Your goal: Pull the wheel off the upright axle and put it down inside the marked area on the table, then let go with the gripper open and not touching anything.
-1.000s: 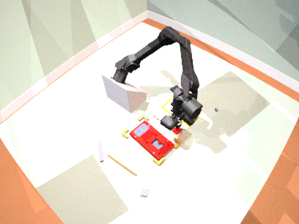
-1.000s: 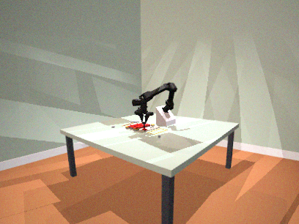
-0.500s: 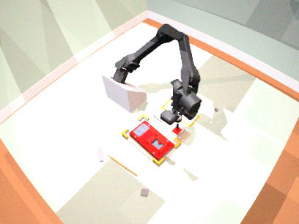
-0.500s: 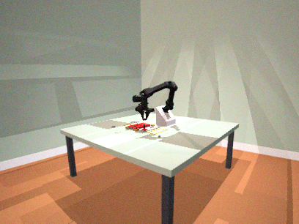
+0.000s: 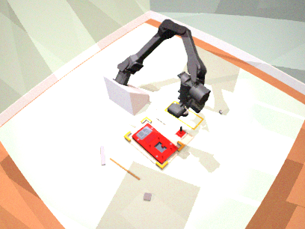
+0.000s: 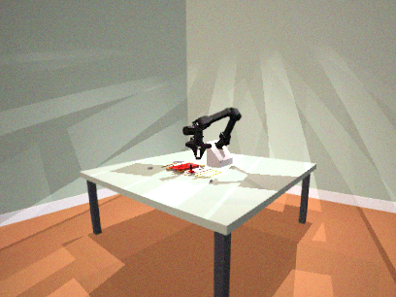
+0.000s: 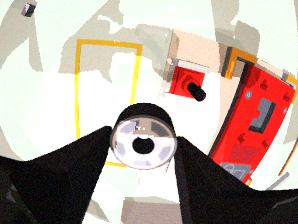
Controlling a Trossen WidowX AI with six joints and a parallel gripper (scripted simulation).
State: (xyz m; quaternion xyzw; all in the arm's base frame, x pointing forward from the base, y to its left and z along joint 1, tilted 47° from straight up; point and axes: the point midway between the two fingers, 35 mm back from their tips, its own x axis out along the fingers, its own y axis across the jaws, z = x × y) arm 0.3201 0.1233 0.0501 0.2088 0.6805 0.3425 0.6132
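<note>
The upright axle lies 8 cm below my gripper tip, 4 cm to the right of it and 3 cm ahead of it. From my gripper tip the other things lie so: small white block: 36 cm to the right, 16 cm ahead, 10 cm below; wheel: right at my gripper tip; thin wooden stick: 36 cm to the right, 11 cm below, 1 cm behind.
</note>
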